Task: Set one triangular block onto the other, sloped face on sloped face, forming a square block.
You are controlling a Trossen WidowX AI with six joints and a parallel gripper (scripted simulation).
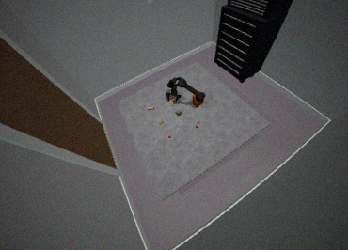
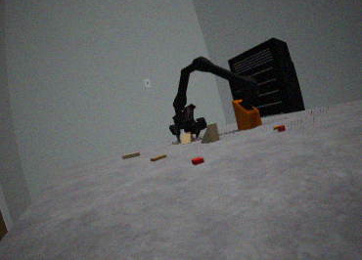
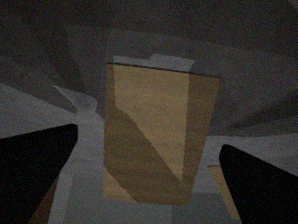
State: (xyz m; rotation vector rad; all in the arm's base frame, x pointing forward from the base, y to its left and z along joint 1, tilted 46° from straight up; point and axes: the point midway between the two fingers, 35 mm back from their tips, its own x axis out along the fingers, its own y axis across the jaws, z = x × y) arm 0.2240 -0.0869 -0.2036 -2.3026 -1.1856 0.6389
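My gripper tip is now 10 mm below the triangular block. The rest, counted from my gripper tip: small red brick (380 mm to the left, 250 mm ahead, 10 mm below); then thin orange-tan piece (250 mm ahead, 180 mm to the left, 10 mm below).
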